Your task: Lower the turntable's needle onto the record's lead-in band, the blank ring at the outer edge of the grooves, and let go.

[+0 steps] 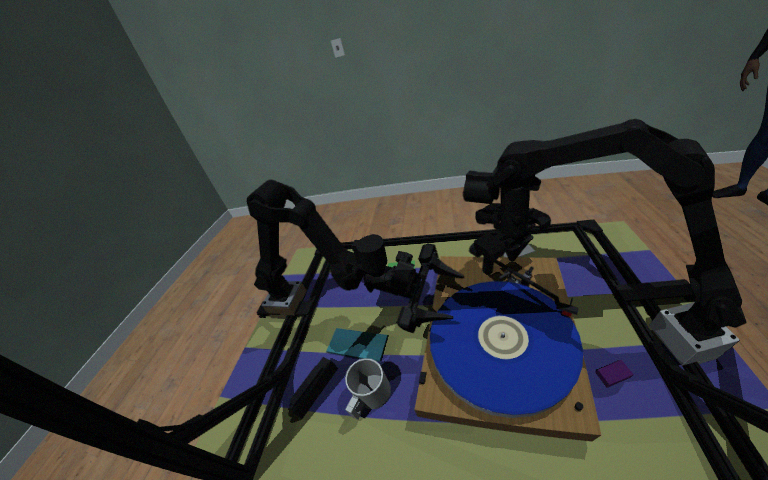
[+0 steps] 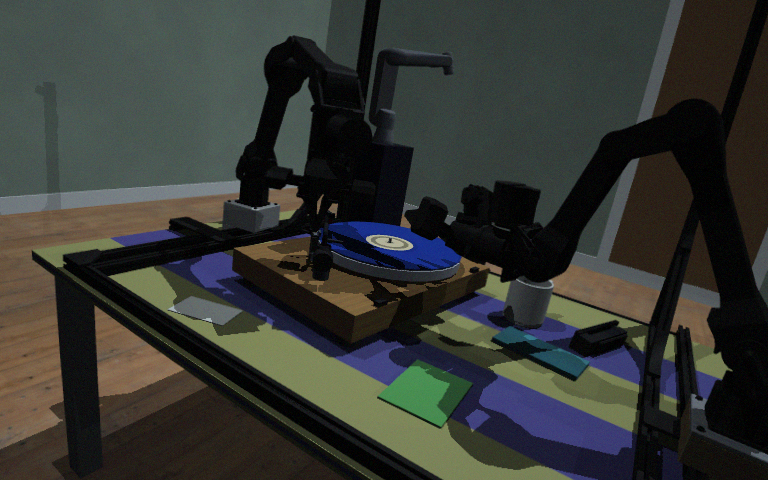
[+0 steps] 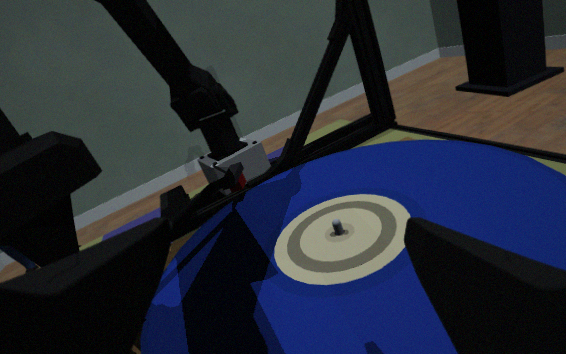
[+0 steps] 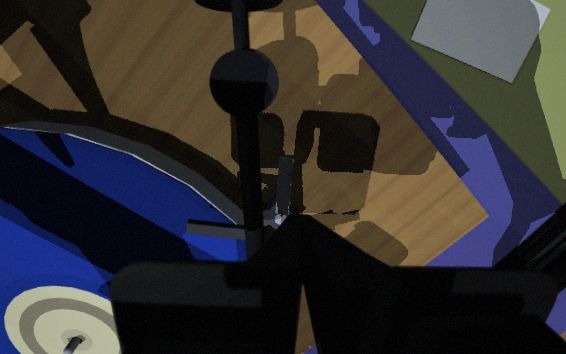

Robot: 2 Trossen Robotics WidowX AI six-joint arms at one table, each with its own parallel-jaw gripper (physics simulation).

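Observation:
The turntable's wooden base carries a blue record with a cream label. The black tonearm runs from its pivot to a red-tipped headshell, which sits at the record's outer rim. Its round counterweight is at the other end. My right gripper is shut and empty, its tips beside the arm near a small grey lever. My left gripper is open and empty at the record's left edge.
A grey mug, a teal pad and a black block lie left of the turntable. A green square and a grey sheet lie on the striped mat. Black frame rails surround the area.

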